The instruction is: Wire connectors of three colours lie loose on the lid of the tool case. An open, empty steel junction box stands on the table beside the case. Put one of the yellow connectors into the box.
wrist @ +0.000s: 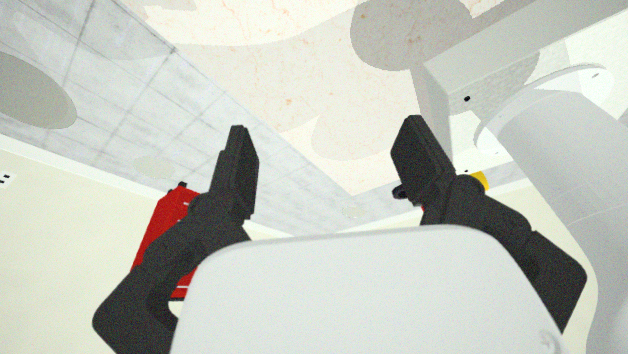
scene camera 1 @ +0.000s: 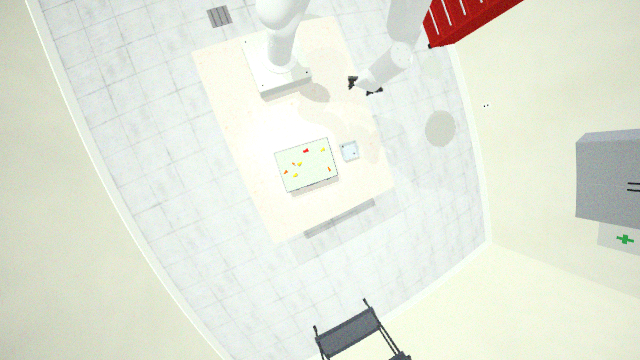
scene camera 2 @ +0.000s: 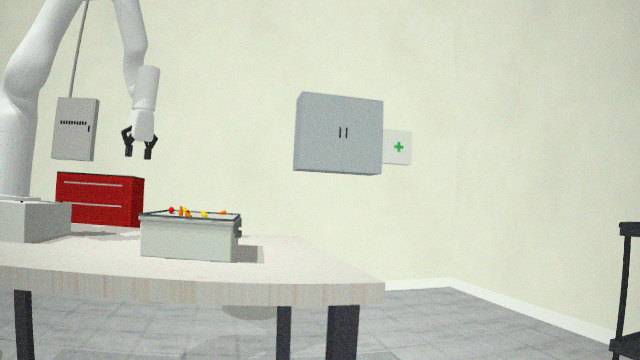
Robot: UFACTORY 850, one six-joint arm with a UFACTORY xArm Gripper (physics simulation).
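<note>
The tool case (scene camera 1: 315,161) (scene camera 2: 186,241) stands on the table. On its lid lie three yellow connectors: one yellow connector (scene camera 1: 323,149) near the box side, another yellow connector (scene camera 1: 300,164) near the middle, a third yellow connector (scene camera 1: 295,175) near the lower edge. A red connector (scene camera 1: 306,150) (scene camera 2: 171,210) and several orange connectors lie there too. The open steel junction box (scene camera 1: 349,151) stands beside the case in scene camera 1; it looks empty. My gripper (scene camera 1: 365,87) (scene camera 2: 138,156) (wrist: 326,138) is wide open and empty, high above the table's edge, away from the case and box.
The robot's base (scene camera 1: 285,82) (scene camera 2: 37,220) stands on the table (scene camera 1: 260,200) (scene camera 2: 300,270). A red drawer cabinet (scene camera 1: 460,30) (scene camera 2: 100,192) (wrist: 160,220) is behind the table. A grey wall cabinet (scene camera 1: 607,180) (scene camera 2: 337,132) hangs on the wall. A dark-framed cart or stand (scene camera 1: 348,332) is on the floor.
</note>
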